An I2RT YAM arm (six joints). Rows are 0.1 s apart.
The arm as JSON. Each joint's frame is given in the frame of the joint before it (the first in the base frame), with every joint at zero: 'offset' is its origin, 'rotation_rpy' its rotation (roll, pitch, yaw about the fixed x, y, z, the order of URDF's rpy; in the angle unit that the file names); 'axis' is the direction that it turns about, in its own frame. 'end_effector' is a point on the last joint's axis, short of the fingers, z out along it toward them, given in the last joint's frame.
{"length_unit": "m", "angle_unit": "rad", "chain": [
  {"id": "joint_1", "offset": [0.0, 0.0, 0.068], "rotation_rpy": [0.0, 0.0, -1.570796], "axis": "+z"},
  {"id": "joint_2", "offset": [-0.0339, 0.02, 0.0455], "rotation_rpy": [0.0, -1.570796, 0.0], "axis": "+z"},
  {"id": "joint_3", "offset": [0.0, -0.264, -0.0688], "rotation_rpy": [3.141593, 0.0, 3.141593], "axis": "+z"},
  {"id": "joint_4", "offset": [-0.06, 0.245, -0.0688], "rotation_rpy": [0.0, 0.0, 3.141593], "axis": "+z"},
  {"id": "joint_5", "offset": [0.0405, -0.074, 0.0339], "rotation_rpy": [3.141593, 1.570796, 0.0], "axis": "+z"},
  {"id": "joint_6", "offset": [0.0, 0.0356, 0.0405], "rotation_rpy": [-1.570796, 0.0, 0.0], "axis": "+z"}
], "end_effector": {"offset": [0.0, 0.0, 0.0], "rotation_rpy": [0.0, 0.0, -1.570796]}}
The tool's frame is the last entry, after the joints.
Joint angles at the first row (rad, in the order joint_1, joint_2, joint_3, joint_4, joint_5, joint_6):
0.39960, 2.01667, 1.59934, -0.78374, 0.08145, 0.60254
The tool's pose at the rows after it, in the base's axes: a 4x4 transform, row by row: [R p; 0 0 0 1], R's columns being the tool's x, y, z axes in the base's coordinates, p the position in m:
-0.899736, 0.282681, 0.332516, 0.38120; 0.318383, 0.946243, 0.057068, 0.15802; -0.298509, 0.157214, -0.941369, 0.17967; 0, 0, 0, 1
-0.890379, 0.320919, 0.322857, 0.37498; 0.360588, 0.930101, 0.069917, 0.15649; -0.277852, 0.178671, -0.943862, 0.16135; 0, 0, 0, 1
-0.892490, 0.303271, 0.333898, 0.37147; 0.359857, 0.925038, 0.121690, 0.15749; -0.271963, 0.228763, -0.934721, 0.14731; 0, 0, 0, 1
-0.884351, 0.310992, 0.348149, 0.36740; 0.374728, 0.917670, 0.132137, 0.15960; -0.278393, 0.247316, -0.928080, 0.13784; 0, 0, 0, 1
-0.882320, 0.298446, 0.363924, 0.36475; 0.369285, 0.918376, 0.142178, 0.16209; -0.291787, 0.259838, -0.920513, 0.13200; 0, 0, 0, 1
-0.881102, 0.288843, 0.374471, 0.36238; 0.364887, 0.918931, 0.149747, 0.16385; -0.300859, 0.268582, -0.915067, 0.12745; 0, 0, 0, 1
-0.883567, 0.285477, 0.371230, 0.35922; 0.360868, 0.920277, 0.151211, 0.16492; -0.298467, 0.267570, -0.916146, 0.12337; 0, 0, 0, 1
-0.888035, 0.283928, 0.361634, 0.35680; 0.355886, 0.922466, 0.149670, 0.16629; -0.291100, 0.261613, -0.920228, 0.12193; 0, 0, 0, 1
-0.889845, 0.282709, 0.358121, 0.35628; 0.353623, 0.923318, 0.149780, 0.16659; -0.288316, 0.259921, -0.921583, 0.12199; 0, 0, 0, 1
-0.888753, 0.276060, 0.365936, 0.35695; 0.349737, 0.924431, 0.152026, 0.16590; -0.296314, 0.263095, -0.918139, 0.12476; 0, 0, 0, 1
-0.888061, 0.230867, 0.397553, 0.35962; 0.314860, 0.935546, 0.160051, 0.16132; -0.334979, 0.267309, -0.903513, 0.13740; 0, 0, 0, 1
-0.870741, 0.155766, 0.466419, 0.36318; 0.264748, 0.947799, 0.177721, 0.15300; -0.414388, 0.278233, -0.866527, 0.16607; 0, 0, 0, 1
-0.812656, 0.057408, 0.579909, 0.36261; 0.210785, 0.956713, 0.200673, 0.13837; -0.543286, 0.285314, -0.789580, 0.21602; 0, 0, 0, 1
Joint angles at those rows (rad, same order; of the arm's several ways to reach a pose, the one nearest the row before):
0.39960, 2.01666, 1.50089, -0.71926, 0.07687, 0.70134
0.40075, 2.01668, 1.42539, -0.64831, 0.06161, 0.74866
0.40266, 2.01666, 1.36052, -0.55181, 0.01889, 0.74904
0.41142, 2.01666, 1.31587, -0.48884, 0.01812, 0.77153
0.41983, 2.01666, 1.28613, -0.43926, 0.01851, 0.77116
0.42630, 2.01667, 1.26286, -0.40226, 0.01850, 0.77077
0.43203, 2.01706, 1.24532, -0.38700, 0.01812, 0.77231
0.43773, 2.01706, 1.24076, -0.39273, 0.01773, 0.77381
0.43888, 2.01667, 1.24111, -0.39691, 0.01659, 0.77305
0.43660, 2.01019, 1.24227, -0.39577, 0.01698, 0.76544
0.42324, 1.97969, 1.24686, -0.39539, 0.01736, 0.71011
0.40035, 1.91214, 1.25907, -0.39541, 0.01812, 0.62275
0.36641, 1.79273, 1.27773, -0.39539, 0.02041, 0.50985

